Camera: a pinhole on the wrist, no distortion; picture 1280 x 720 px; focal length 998.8 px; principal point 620.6 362.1 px. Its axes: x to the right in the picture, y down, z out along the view. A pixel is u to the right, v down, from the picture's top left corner.
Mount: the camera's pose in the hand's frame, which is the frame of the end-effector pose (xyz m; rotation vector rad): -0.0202 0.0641 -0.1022 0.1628 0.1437 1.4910
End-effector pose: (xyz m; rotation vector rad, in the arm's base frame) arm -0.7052 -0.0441 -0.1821 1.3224 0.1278 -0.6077
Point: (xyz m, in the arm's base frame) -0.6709 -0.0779 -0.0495
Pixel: 1032 563
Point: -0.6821 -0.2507 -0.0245
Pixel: 815 441
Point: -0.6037 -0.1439 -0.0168
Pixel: 1176 281
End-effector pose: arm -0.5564 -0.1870 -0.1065 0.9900 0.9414 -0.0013
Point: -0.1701 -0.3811 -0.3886
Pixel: outside the picture
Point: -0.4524 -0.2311 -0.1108
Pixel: 410 209
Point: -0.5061 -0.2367 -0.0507
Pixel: 437 581
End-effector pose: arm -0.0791 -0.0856 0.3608 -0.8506 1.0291 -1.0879
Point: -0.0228 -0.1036 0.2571
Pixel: 986 60
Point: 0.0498 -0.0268 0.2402
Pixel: 1158 558
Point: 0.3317 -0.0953 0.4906
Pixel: 503 451
